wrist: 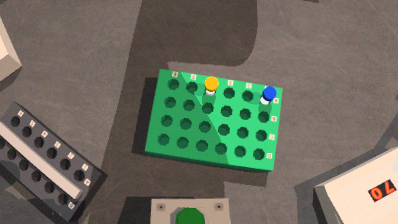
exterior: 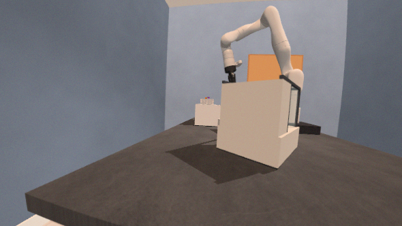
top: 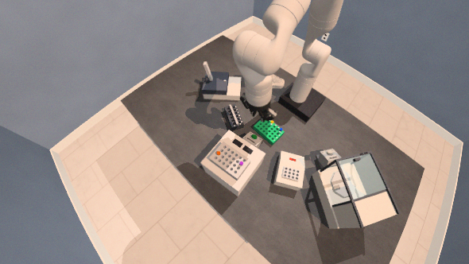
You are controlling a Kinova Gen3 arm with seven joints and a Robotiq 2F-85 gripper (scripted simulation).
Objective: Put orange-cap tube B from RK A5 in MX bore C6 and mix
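Now: the green start key 10 mm behind my hand and 180 mm below it. The rest, counted from my hand: green tube rack 110 mm behind, 10 mm to the left, 240 mm below; then grey mixer block 170 mm ahead, 30 mm to the left, 100 mm below; then orange-capped tube 180 mm ahead, 20 mm to the right, 90 mm below.
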